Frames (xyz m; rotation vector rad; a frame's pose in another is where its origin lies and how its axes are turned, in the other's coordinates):
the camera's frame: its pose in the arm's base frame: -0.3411 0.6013 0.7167 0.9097 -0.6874 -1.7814
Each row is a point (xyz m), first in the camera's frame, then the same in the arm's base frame.
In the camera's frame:
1: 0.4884 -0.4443 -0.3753
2: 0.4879 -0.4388 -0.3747
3: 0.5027 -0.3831 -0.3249
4: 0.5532 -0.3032 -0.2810
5: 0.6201 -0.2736 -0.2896
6: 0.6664 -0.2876 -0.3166
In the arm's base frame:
1: -0.3720 0.2868 0.0261
2: -0.3696 0.2853 0.0309
3: -0.3860 0.2539 0.0984
4: -0.3937 0.1804 0.1718
5: -0.3874 0.1070 0.1720
6: -0.3831 0.0675 0.1333

